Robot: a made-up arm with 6 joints.
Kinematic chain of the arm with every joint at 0, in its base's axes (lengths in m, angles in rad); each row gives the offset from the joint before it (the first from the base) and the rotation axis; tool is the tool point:
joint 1: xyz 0 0 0.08 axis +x
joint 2: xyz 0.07 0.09 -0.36 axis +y
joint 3: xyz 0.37 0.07 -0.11 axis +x
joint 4: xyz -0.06 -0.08 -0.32 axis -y
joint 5: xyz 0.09 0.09 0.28 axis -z
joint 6: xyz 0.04 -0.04 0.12 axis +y
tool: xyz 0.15 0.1 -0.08
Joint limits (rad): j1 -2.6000..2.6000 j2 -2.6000..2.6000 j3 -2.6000..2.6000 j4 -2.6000..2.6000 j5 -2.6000..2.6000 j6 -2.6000..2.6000
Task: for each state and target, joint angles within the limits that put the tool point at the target. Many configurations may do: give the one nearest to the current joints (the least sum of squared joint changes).
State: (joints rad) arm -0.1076 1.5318 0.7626 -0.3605 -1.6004 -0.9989
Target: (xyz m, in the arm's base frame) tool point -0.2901 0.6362 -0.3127
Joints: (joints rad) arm 0.5773 2.5204 0.4250 -0.3767 -1.6753 -0.6770
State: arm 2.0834 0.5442 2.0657 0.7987 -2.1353 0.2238
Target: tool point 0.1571 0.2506 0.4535
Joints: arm 1.9374 0.6030 1.9786 0.7448 -2.2351 0.2735
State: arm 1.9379 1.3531 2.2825 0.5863 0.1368 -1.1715
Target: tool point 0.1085 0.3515 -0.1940
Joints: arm 1.0180 1.0297 1.6962 0.8200 -0.3599 -1.2024
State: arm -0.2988 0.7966 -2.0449 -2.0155 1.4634 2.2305
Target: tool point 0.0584 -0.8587 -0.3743
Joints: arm -0.5585 1.2282 -1.6648 -2.3119 1.4960 2.1441
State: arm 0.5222 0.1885 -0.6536 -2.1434 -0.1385 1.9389
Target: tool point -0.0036 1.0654 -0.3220
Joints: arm 1.1959 0.7853 -0.4096 -2.2829 -0.0860 1.7465
